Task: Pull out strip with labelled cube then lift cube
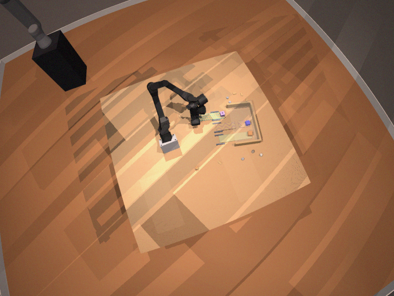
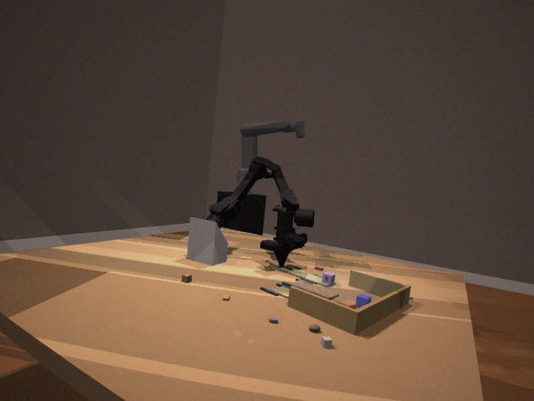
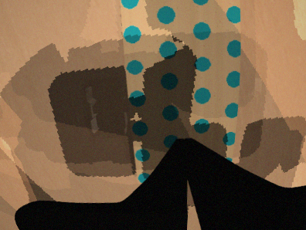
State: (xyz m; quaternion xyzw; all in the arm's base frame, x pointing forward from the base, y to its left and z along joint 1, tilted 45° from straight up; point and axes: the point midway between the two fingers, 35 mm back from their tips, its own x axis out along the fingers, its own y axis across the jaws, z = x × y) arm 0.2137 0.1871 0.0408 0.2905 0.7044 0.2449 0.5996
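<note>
My gripper tip is 20 cm short of the zigzag strip and 12 cm to the left of it. Also, from my gripper tip: pink block: 11 cm to the left, 10 cm ahead.
</note>
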